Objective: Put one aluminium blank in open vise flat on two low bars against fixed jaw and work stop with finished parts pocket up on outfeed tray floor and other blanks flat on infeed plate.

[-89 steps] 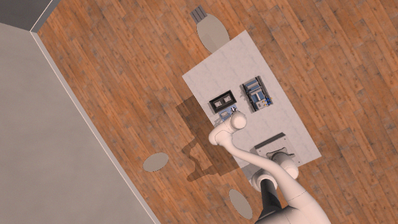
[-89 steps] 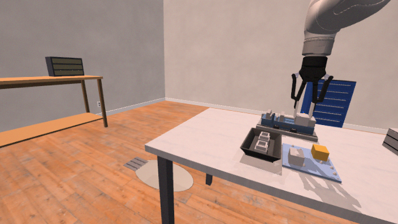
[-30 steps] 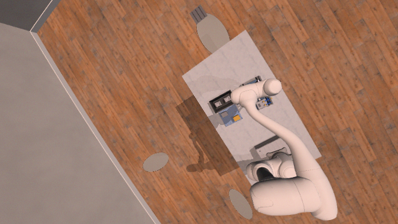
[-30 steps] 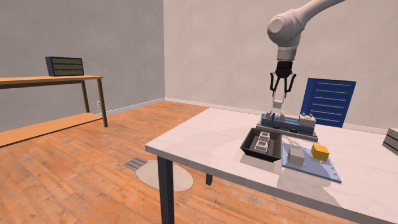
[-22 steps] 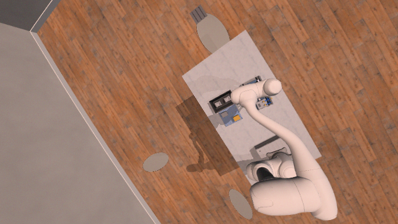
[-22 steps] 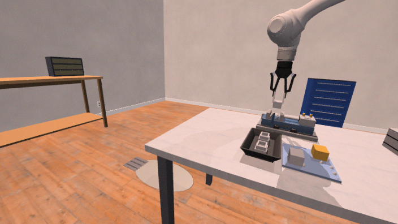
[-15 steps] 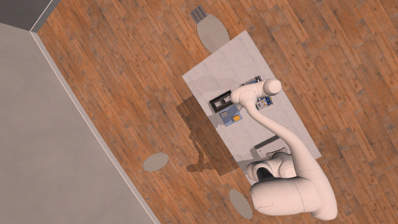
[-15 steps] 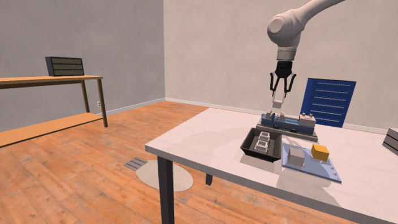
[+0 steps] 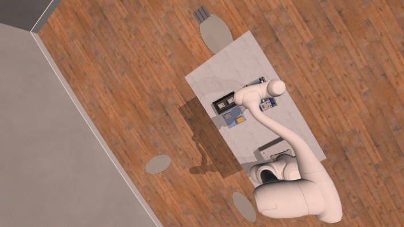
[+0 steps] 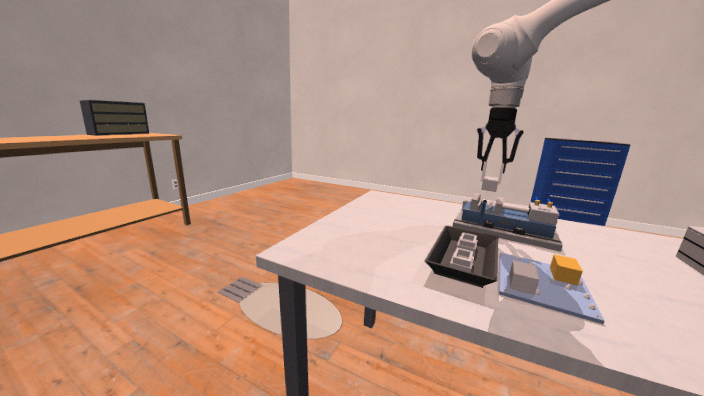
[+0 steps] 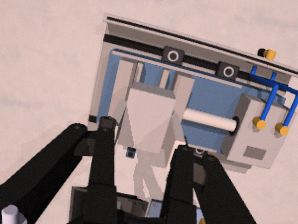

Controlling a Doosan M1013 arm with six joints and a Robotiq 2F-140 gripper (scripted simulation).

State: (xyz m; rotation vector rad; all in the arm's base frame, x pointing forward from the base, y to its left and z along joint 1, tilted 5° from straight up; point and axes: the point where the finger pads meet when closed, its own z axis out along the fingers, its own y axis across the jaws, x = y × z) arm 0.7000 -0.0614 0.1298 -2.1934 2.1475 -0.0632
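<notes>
Right now the fixed jaw is 30 mm ahead of my hand, 10 mm to the left of it and 100 mm below it. The rest, counted from my hand: moving jaw (40 mm behind, 10 mm to the left, 100 mm below); dark work stop rod (50 mm to the left, 90 mm below); piston rod (90 mm behind, 100 mm below).
</notes>
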